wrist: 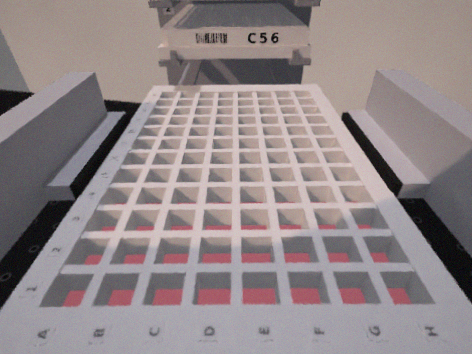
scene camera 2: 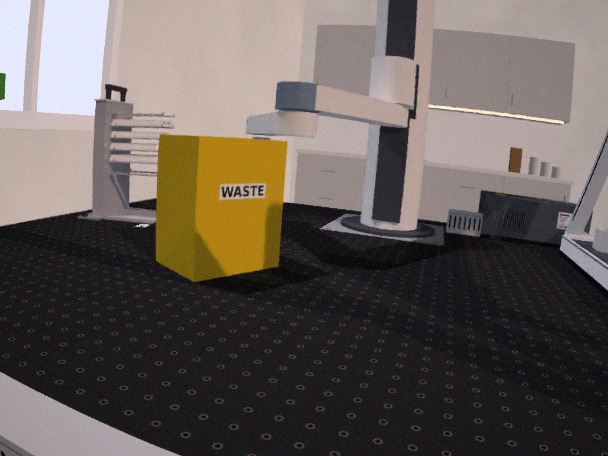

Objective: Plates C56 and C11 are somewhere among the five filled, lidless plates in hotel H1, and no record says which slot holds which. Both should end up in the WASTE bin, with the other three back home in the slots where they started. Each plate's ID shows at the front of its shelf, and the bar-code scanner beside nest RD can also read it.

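Places are measured from the arm's base along level axes (x back, y right, z up), in millimetres.
Pixels of known places: gripper, between the fingertips: [wrist: 235,98]; arm's base, origin of its link: [scene camera 2: 387,232].
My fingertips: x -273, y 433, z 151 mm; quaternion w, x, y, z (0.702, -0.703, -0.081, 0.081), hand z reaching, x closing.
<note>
For each thing: its top centre in the pictures, then the offset to it from my fingertips. "spot": a spot on its surface instead.
- lidless white plate, centre of its top: [wrist: 235,148] dx +5, dy -23, dz -8 mm
- yellow WASTE bin, centre of its top: [scene camera 2: 223,137] dx -276, dy -233, dz +62 mm
- slotted grey block, a spot on its surface: [scene camera 2: 464,223] spot: dx +318, dy -635, dz -107 mm
- dark box, a spot on its surface: [scene camera 2: 522,220] spot: dx +307, dy -791, dz -77 mm
My gripper [wrist: 235,98] is shut on a lidless white plate [wrist: 222,267] with pink-red liquid in its wells. The plate looks level, its A–H edge nearest the wrist camera; its own ID does not show. Behind it, in the wrist view, a hotel shelf front [wrist: 235,39] reads C56, and no wells show above that label. Hotel H1 [scene camera 2: 102,165] stands at the left in the scene view, its lower shelves partly hidden. The yellow WASTE bin [scene camera 2: 242,165] stands in front of it and hides the gripper there. Plate C11 cannot be made out.
The arm's column [scene camera 2: 395,175] stands on a grey base behind and right of the bin, with its arm [scene camera 2: 355,105] reaching left above bin height. A slotted grey block [scene camera 2: 464,223] and a dark box [scene camera 2: 522,220] stand at the back right. A white-framed unit [scene camera 2: 585,255] is at the right edge.
</note>
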